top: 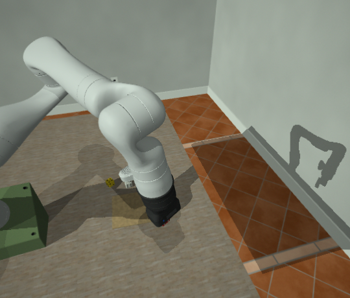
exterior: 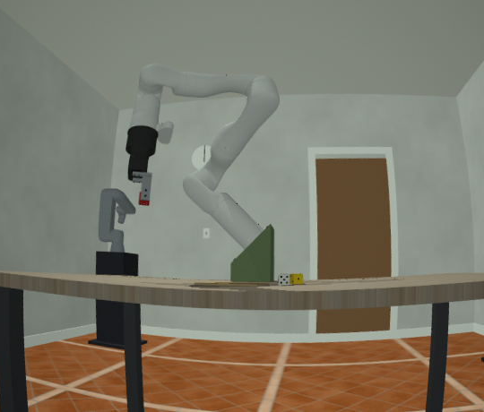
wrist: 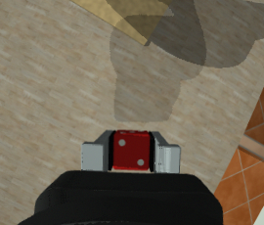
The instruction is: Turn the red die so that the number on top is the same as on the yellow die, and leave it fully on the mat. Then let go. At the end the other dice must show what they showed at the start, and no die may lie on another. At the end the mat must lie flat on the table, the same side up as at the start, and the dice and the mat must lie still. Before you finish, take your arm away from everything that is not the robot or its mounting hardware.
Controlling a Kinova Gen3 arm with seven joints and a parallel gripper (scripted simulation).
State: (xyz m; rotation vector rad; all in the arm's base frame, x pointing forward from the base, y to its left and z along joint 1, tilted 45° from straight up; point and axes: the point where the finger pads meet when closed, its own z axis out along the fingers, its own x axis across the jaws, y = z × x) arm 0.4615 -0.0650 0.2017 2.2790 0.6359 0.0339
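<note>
Now: the tan mat 7 cm behind my hand, 20 cm to the left of it and 20 cm below it. Also, from my hand: red die 1 cm below; white die 7 cm behind, 31 cm to the left, 19 cm below; yellow die 14 cm behind, 34 cm to the left, 19 cm below.
</note>
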